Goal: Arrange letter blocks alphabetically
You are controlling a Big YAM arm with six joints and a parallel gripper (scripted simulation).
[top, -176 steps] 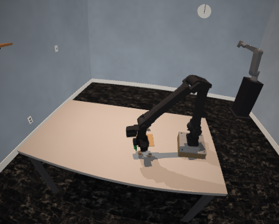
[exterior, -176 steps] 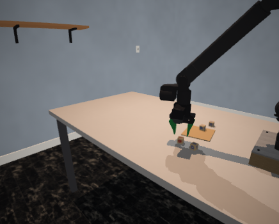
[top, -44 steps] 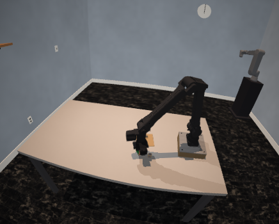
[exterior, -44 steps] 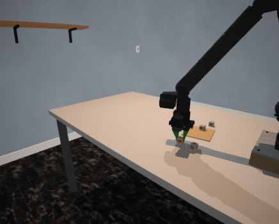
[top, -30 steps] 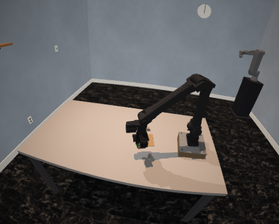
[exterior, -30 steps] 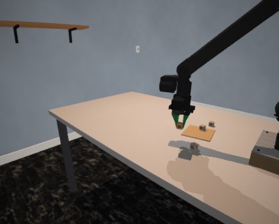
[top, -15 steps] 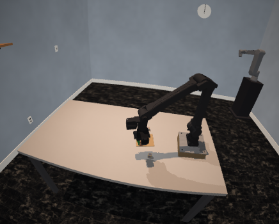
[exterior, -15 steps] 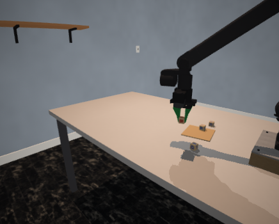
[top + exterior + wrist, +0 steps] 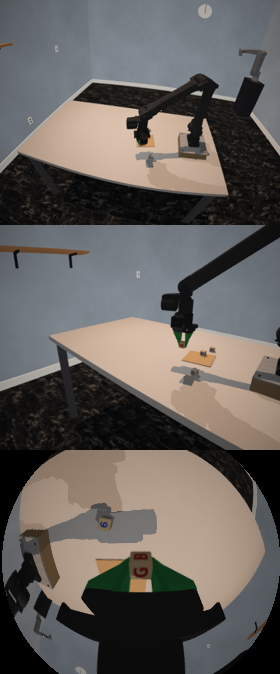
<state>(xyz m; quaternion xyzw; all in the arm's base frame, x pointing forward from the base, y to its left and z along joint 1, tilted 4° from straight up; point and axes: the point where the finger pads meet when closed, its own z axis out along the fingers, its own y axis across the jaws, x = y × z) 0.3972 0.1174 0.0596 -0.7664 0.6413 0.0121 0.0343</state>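
Now: hand 150 mm to the left of the mat, 110 mm above it and 30 mm past it.
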